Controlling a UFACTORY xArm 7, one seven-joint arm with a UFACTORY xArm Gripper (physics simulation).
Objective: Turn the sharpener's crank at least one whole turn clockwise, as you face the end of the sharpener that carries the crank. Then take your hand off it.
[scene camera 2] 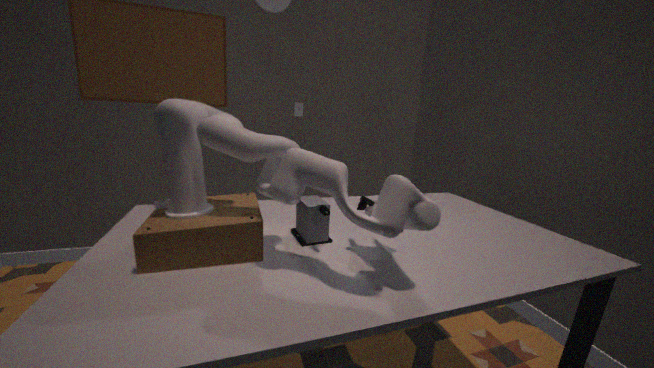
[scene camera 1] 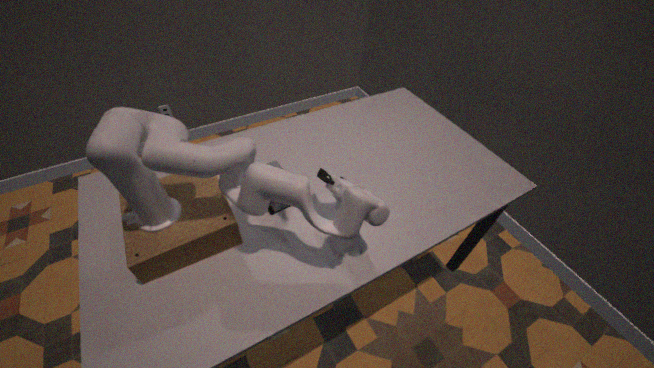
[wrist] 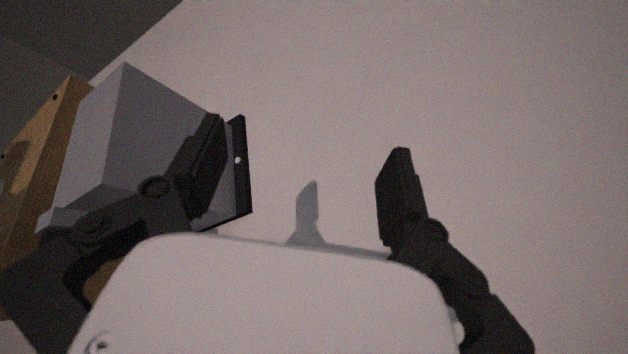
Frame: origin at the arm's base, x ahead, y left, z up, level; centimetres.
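Seen in the pictures: gripper, fingertip midpoint: (scene camera 2: 370, 214) (scene camera 1: 329, 176) (wrist: 306, 150); arm's base at its link origin: (scene camera 2: 190, 211) (scene camera 1: 160, 215).
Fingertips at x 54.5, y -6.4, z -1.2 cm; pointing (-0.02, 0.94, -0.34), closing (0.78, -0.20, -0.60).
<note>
Pixels of each thing's top centre, then the offset from my fingertips to it. "spot": a spot on its surface instead. Level surfaces: height alone.
- grey box at its top centre: (wrist: 88, 137) (scene camera 2: 313, 200) dx -17.9, dy +5.8, dz +3.4 cm
- black base plate at a spot on its surface: (wrist: 242, 170) spot: dx -12.9, dy +5.6, dz -8.6 cm
- small dark part at a spot on its surface: (scene camera 2: 324, 210) spot: dx -17.4, dy -5.5, dz +4.0 cm
- table at its surface level: dz -9.4 cm
The sharpener is a grey box (scene camera 2: 311, 223) (wrist: 150, 120) on a black base plate (scene camera 2: 313, 242) (wrist: 242, 170), upright on the table. In scene camera 1 the arm hides most of it. A small dark part (scene camera 2: 324, 210), which looks like the crank or its hub, sits near the top of the sharpener's right side in scene camera 2. The crank cannot be made out in the wrist view, where a finger and the gripper body cover part of the sharpener. My gripper (scene camera 1: 334, 177) (wrist: 306, 150) is open and empty, to the right of the sharpener. One finger overlaps the sharpener in the wrist view; contact cannot be told.
The arm's base stands on a wooden block (scene camera 1: 185, 247) (scene camera 2: 200, 247) (wrist: 50, 165) at the left of the table (scene camera 1: 425, 150) (scene camera 2: 500, 240) (wrist: 500, 100). The arm's forearm (scene camera 1: 277, 182) (scene camera 2: 320, 170) reaches over and past the sharpener. Shadows of the arm lie on the table.
</note>
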